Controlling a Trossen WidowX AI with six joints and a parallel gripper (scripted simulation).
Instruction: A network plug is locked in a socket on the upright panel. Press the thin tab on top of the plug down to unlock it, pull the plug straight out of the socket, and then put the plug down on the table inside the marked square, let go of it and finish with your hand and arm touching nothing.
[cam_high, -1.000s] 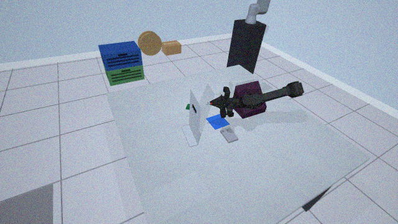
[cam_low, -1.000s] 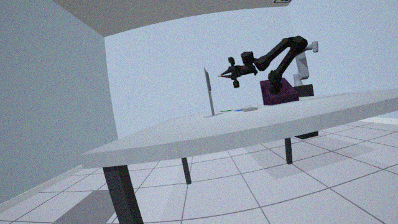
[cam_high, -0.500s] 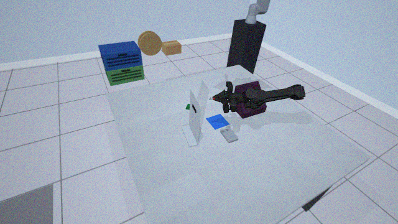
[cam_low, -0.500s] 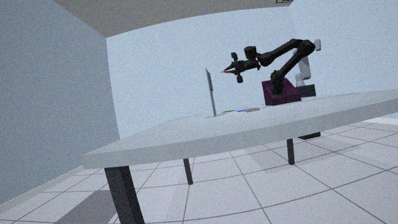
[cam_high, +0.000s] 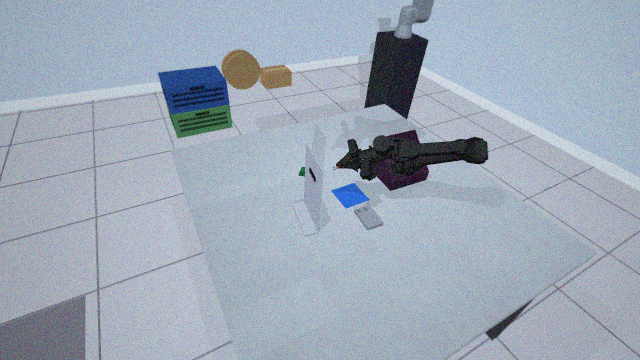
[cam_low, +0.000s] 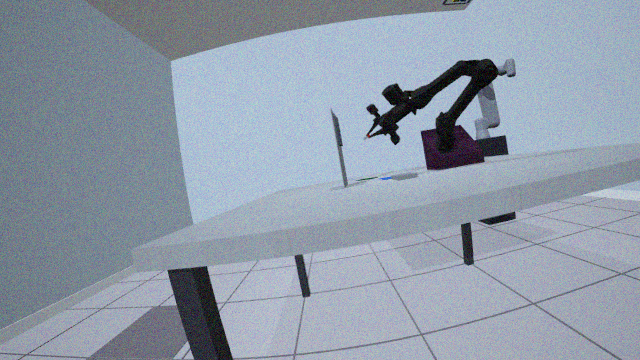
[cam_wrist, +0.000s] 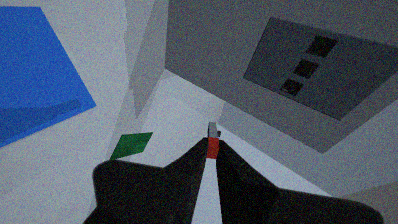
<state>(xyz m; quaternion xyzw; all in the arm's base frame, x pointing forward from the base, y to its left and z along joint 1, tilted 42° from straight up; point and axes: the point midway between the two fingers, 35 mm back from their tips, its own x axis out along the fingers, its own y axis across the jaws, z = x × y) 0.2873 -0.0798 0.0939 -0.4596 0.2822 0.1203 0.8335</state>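
The blue marked square lies 180 mm below my gripper tip and 90 mm behind it. Also, from my gripper tip: network plug 10 mm ahead; then flat grey slab 180 mm below, 150 mm to the left, 80 mm behind; then upright panel 130 mm ahead, 50 mm below, 40 mm to the left.
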